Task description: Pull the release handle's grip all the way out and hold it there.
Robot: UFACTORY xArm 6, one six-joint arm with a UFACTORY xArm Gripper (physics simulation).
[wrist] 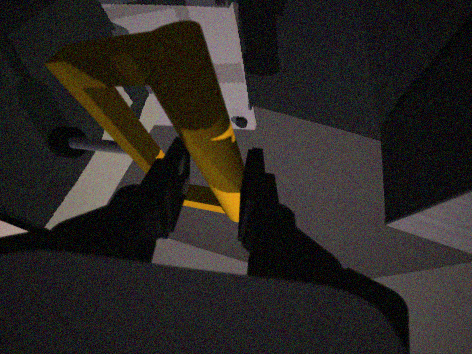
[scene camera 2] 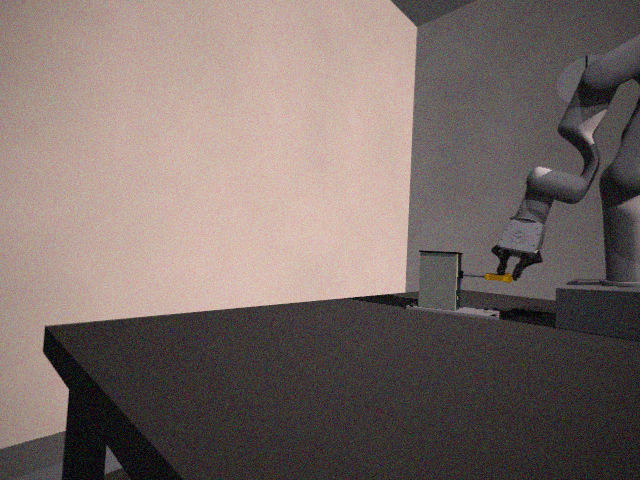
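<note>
The yellow grip of the release handle is a closed loop. In the scene view it stands off to the right of the pale green box, joined to it by a thin grey rod. A clear length of rod shows between box and grip. My gripper is shut on the grip: in the wrist view the loop's thick bar runs down between the two dark fingers, against the right one. Part of the loop is hidden behind the left finger.
The box stands on a light base plate with a dark hole near one corner. It is near the back of the dark table. The arm's grey pedestal block stands to the right. A wall rises behind the table.
</note>
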